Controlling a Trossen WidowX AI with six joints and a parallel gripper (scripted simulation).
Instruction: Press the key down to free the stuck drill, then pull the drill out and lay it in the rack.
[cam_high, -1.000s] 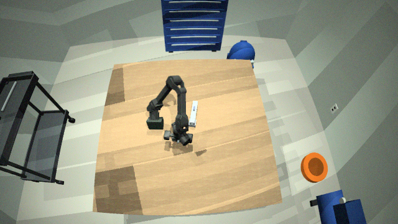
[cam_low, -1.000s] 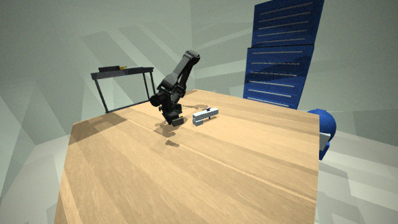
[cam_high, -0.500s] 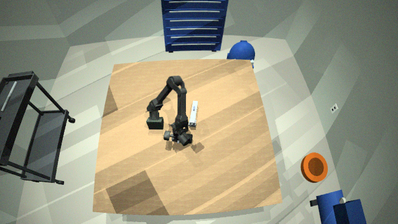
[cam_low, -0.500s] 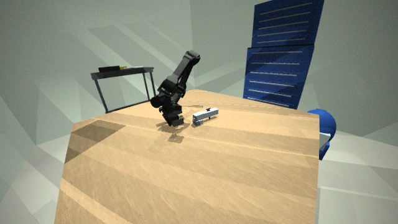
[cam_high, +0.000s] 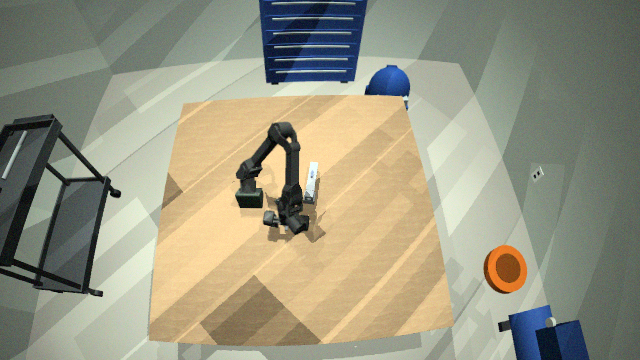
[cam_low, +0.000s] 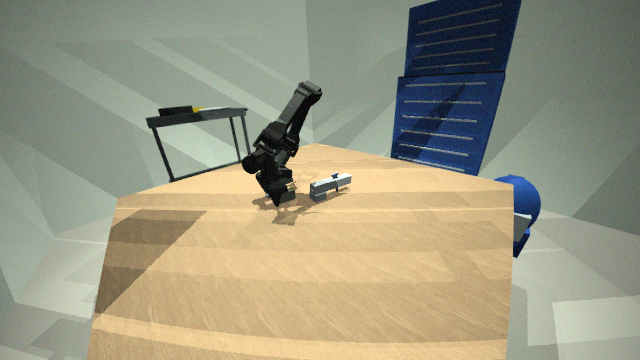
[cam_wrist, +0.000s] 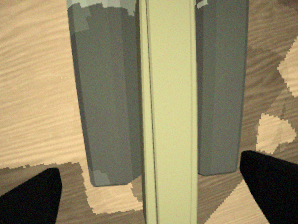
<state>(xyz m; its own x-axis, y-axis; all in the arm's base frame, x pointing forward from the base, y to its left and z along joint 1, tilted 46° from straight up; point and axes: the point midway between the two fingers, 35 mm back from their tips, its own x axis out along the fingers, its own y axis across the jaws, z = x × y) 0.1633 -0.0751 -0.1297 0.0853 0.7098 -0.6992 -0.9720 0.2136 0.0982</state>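
The drill lies 4 cm to the left of my gripper tip, 4 cm above it and 1 cm ahead of it. From my gripper tip the other things lie so: rack 5 cm to the left, 1 cm ahead, 1 cm above; key 22 cm to the left, 13 cm ahead, 5 cm above; light grey block 20 cm to the left, 12 cm ahead, 3 cm above.
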